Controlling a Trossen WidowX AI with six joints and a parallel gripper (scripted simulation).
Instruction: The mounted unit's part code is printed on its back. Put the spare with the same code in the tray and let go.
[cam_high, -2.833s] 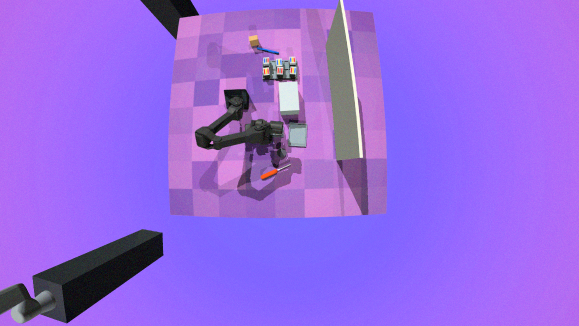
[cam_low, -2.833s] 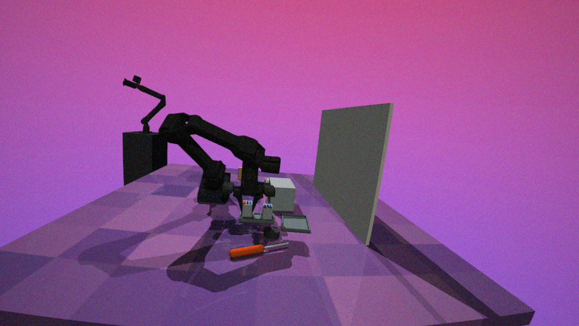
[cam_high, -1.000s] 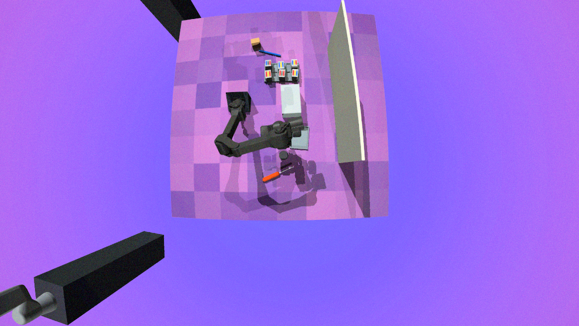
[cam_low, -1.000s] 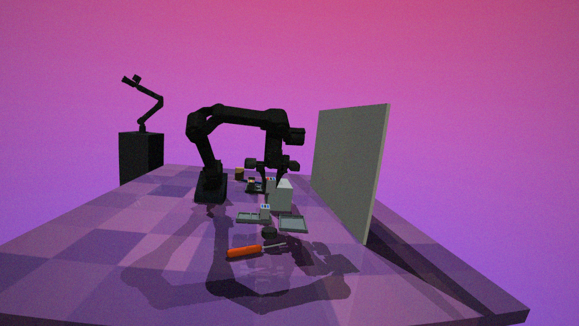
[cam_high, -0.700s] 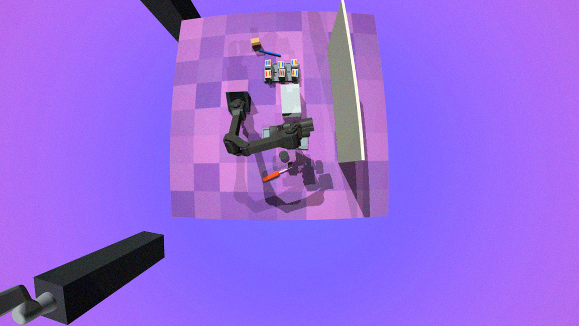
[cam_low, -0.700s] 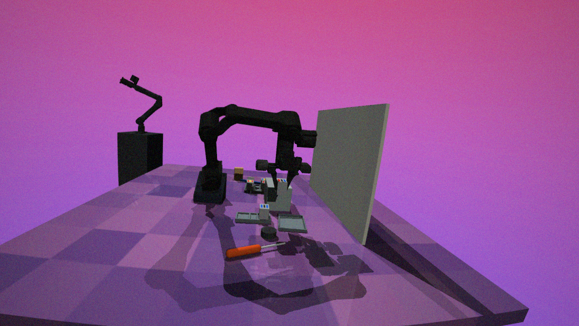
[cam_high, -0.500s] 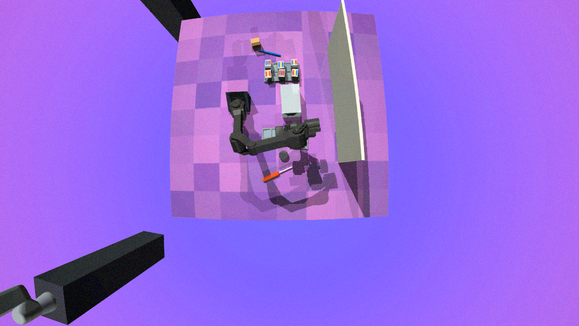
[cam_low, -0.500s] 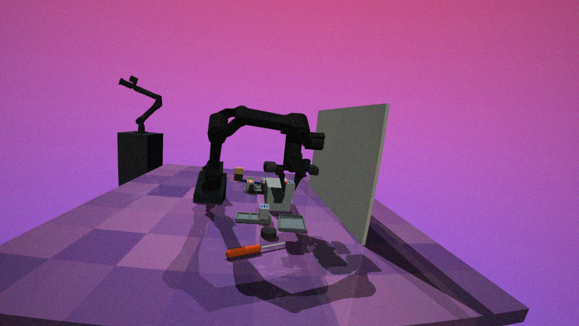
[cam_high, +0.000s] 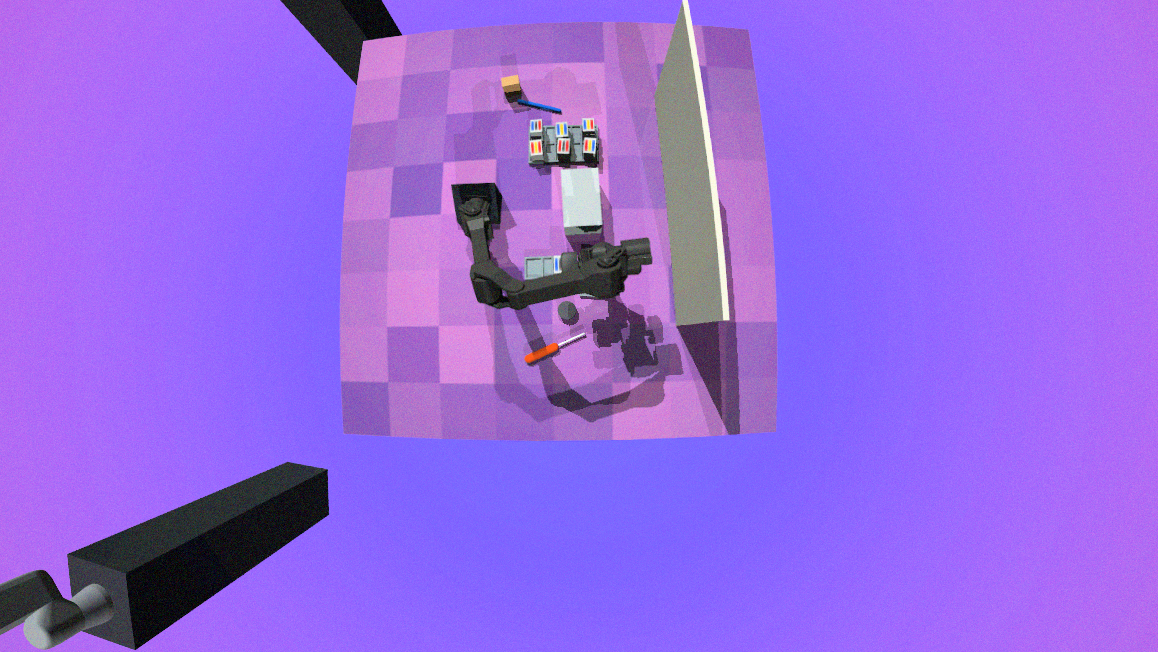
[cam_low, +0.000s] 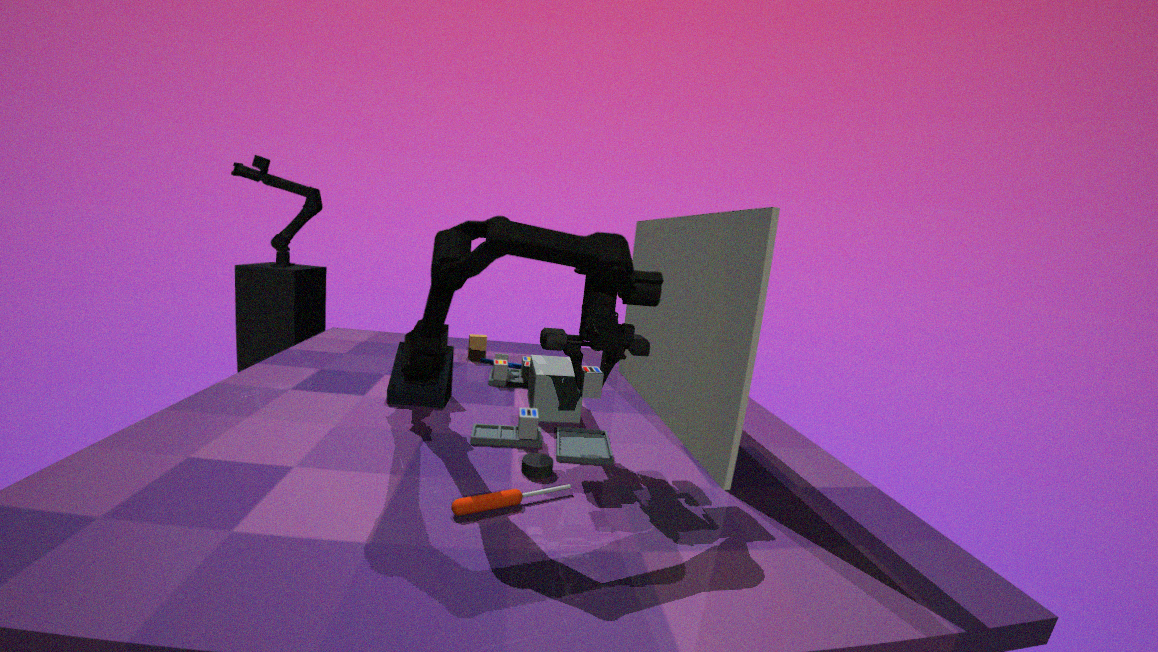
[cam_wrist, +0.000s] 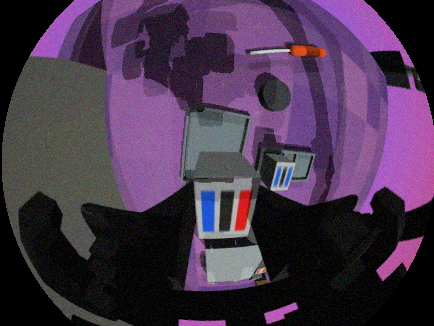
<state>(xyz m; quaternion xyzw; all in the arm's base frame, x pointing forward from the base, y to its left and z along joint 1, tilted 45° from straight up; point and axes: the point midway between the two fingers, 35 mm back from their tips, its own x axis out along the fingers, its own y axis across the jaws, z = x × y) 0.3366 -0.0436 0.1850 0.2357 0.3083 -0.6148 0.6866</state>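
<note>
My gripper tip is 11 cm above the grey tray. Also, from my gripper tip: dark puck 8 cm behind, 11 cm to the right, 10 cm below; tall grey panel 19 cm ahead, 22 cm to the left, 11 cm above; low grey rack 14 cm behind, 1 cm to the left, 11 cm below.
</note>
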